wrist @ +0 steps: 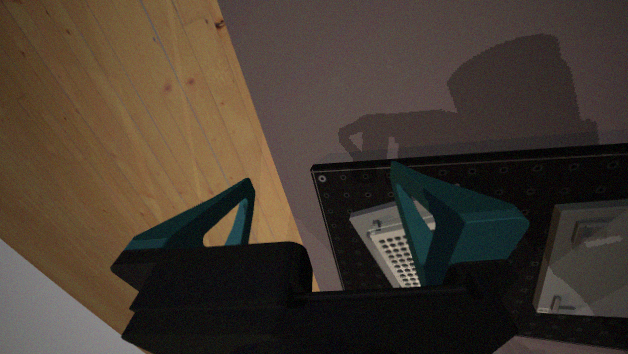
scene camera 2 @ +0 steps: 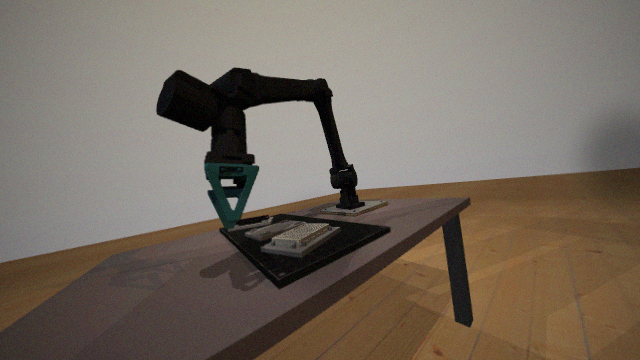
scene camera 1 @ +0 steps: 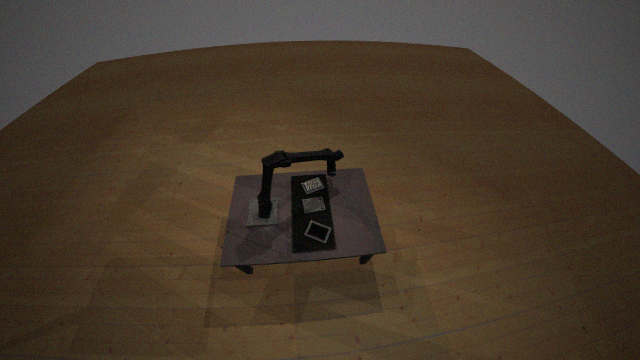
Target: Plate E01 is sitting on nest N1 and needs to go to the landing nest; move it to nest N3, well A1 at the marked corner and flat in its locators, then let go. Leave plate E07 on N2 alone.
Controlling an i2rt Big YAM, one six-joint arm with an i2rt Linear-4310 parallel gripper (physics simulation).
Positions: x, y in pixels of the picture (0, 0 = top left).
Scene:
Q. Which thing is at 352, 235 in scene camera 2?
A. A pegboard.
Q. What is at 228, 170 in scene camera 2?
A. My gripper.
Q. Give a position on a pegboard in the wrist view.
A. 534, 186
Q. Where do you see a pegboard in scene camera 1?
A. At 300, 221

